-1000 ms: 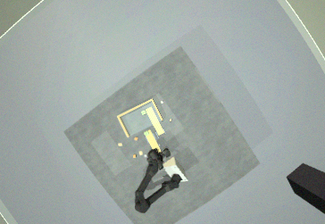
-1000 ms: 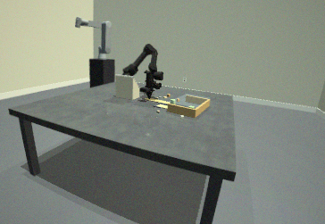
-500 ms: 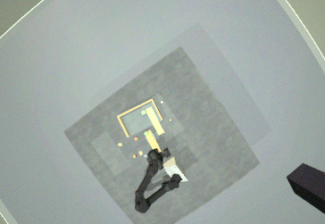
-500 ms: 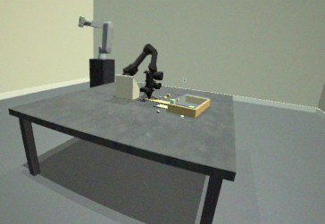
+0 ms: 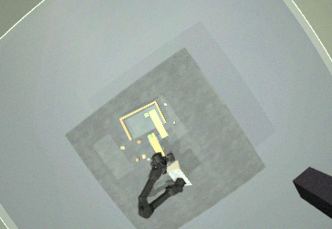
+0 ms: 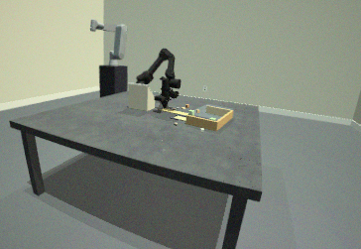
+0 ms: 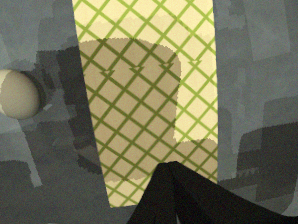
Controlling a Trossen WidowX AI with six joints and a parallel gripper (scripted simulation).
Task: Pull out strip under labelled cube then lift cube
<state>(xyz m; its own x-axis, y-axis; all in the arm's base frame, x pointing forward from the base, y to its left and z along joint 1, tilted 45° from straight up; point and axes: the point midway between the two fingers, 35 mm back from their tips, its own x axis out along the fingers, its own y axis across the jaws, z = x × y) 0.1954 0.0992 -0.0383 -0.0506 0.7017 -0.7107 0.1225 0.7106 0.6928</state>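
Now: gripper tip 100 mm short of the strip, 10 mm to the left of it and 10 mm above it.
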